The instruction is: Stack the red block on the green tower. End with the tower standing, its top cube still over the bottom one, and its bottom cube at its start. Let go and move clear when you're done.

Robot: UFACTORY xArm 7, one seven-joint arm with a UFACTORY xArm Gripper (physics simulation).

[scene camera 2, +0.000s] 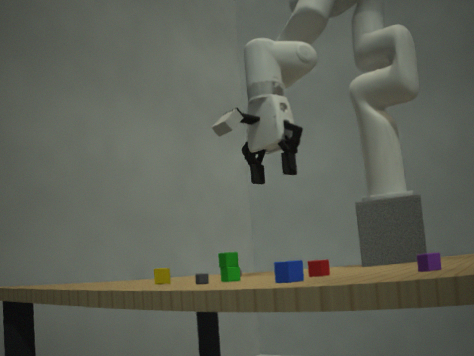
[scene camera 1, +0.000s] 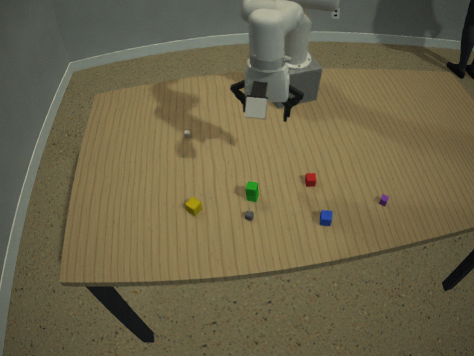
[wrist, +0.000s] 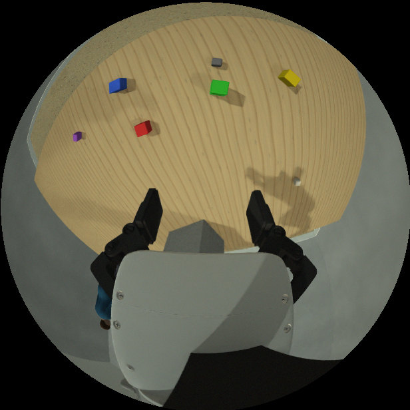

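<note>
The red block lies flat on the table, apart from the other blocks. The green tower stands upright as two stacked green cubes, the upper one slightly offset from the lower in the second scene view. In the first scene view the tower is left of the red block. My gripper is open and empty. It hangs high above the table, towards the base side from both the red block and the tower.
A blue block, a purple block, a yellow block and a small grey block lie around the tower. A small white block lies nearer the base.
</note>
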